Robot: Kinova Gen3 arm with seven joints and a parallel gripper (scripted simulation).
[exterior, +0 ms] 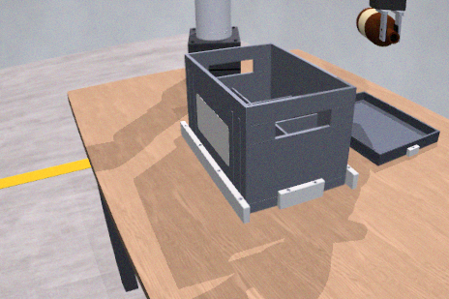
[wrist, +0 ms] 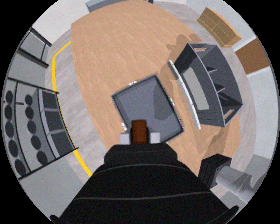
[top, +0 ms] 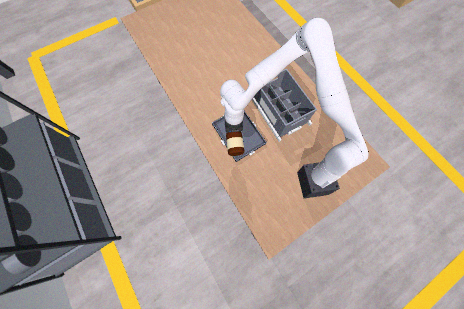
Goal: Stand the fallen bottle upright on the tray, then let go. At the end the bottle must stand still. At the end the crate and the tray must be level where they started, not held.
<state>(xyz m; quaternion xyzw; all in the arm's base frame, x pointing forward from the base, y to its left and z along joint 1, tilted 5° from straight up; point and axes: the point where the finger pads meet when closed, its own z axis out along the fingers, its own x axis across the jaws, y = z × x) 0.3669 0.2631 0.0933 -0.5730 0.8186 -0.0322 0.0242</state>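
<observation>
Now: hand 50 mm past the brown bottle, 20 mm to the right of it and 10 mm above it. From my hand the other things lie so: dark grey tray 20 mm ahead, 50 mm to the right, 190 mm below; dark grey crate 40 mm ahead, 320 mm to the right, 120 mm below.
</observation>
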